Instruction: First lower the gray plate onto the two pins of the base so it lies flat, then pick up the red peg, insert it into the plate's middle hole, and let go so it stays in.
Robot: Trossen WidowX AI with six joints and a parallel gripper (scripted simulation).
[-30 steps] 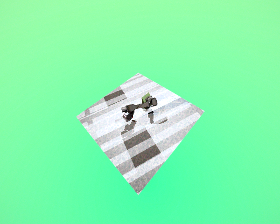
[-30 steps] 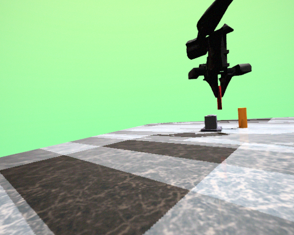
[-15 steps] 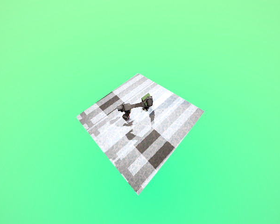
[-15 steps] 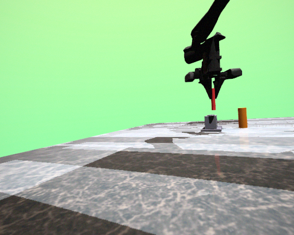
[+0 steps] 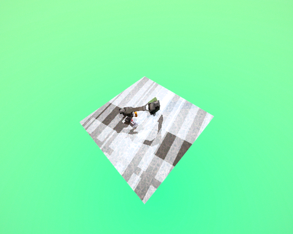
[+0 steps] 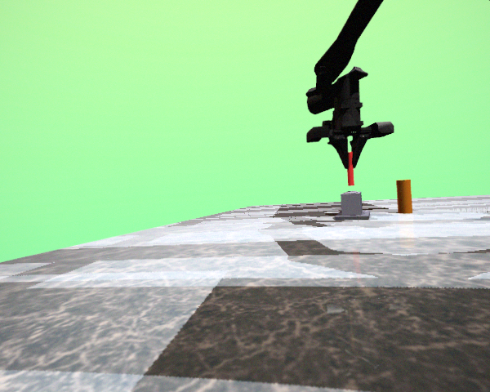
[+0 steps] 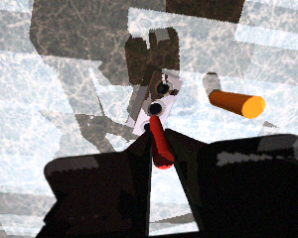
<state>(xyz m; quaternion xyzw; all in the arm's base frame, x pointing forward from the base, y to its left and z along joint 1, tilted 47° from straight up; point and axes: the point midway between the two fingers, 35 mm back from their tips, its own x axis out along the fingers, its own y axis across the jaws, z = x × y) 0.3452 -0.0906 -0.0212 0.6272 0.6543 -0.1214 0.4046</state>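
Now: the gray plate 1 cm to the right of my gripper tip and 7 cm below it. The rest, counted from my gripper tip: orange cylinder (11 cm behind, 5 cm to the right, 8 cm below); red peg (right at my gripper tip).
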